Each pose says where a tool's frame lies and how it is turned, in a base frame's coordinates. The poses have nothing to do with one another.
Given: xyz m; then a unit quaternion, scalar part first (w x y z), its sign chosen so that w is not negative.
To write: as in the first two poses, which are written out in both.
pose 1, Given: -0.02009, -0.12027, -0.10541, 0.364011, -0.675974, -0.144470, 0.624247
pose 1, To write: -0.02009, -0.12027, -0.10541, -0.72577, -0.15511, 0.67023, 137.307
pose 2, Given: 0.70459, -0.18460, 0.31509, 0.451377, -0.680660, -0.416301, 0.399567
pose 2, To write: 0.70459, -0.18460, 0.31509, -0.76279, -0.46653, 0.44778, 126.336
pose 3, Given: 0.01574, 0.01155, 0.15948, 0.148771, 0.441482, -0.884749, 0.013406
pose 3, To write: 0.01574, 0.01155, 0.15948, 0.44645, -0.89471, 0.01356, 162.889
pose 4, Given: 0.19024, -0.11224, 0.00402, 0.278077, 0.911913, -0.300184, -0.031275
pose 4, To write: 0.19024, -0.11224, 0.00402, 0.94936, -0.31251, -0.03256, 147.709
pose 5, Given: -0.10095, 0.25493, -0.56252, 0.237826, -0.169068, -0.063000, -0.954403
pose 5, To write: -0.10095, 0.25493, -0.56252, -0.17406, -0.06486, -0.98260, 152.483
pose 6, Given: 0.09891, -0.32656, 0.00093, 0.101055, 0.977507, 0.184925, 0.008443
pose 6, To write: 0.09891, -0.32656, 0.00093, 0.98254, 0.18588, 0.00849, 168.400
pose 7, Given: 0.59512, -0.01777, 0.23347, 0.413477, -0.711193, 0.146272, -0.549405
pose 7, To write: 0.59512, -0.01777, 0.23347, -0.78109, 0.16065, -0.60340, 131.153
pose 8, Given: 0.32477, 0.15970, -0.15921, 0.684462, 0.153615, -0.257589, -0.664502
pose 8, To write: 0.32477, 0.15970, -0.15921, 0.21071, -0.35332, -0.91146, 93.613
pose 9, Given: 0.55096, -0.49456, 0.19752, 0.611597, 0.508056, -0.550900, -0.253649
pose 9, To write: 0.55096, -0.49456, 0.19752, 0.64216, -0.69631, -0.32060, 104.590
